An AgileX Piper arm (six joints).
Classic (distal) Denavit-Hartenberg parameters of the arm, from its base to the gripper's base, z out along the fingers. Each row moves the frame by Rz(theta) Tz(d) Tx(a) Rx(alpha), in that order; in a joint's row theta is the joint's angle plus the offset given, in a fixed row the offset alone. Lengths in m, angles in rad.
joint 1: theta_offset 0  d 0.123  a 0  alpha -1.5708
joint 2: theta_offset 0.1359  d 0  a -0.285  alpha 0
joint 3: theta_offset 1.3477  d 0  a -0.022  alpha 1.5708
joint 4: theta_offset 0  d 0.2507  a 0  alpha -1.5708
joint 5: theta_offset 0  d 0  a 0  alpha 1.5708
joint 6: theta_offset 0  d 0.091  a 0  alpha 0
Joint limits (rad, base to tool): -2.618..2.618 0..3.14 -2.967..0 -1.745..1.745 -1.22..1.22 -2.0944..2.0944
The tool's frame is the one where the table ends.
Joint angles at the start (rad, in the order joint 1, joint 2, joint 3, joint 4, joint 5, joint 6):
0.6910, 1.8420, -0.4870, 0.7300, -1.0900, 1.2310
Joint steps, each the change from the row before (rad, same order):
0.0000, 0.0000, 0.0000, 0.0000, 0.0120, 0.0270
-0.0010, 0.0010, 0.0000, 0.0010, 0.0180, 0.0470
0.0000, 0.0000, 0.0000, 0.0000, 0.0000, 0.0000
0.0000, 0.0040, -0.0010, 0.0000, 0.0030, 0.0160
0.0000, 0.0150, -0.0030, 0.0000, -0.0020, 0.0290
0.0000, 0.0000, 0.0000, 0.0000, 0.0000, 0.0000
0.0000, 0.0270, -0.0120, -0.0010, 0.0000, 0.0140
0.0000, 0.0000, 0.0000, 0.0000, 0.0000, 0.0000
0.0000, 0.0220, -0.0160, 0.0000, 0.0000, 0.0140
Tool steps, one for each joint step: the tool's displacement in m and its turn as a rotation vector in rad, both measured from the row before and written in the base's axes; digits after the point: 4 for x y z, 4 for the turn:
-0.0003, 0.0002, -0.0010, 0.0263, 0.0127, -0.0044
-0.0003, 0.0000, -0.0018, 0.0452, 0.0203, -0.0108
0.0000, 0.0000, 0.0000, 0.0000, 0.0000, 0.0000
0.0001, 0.0002, -0.0012, 0.0135, 0.0059, -0.0038
0.0007, 0.0005, -0.0035, 0.0201, 0.0084, -0.0086
0.0000, 0.0000, 0.0000, 0.0000, 0.0000, 0.0000
0.0023, 0.0020, -0.0057, 0.0036, 0.0119, -0.0031
0.0000, 0.0000, 0.0000, 0.0000, 0.0000, 0.0000
0.0031, 0.0026, -0.0038, 0.0095, 0.0051, -0.0042

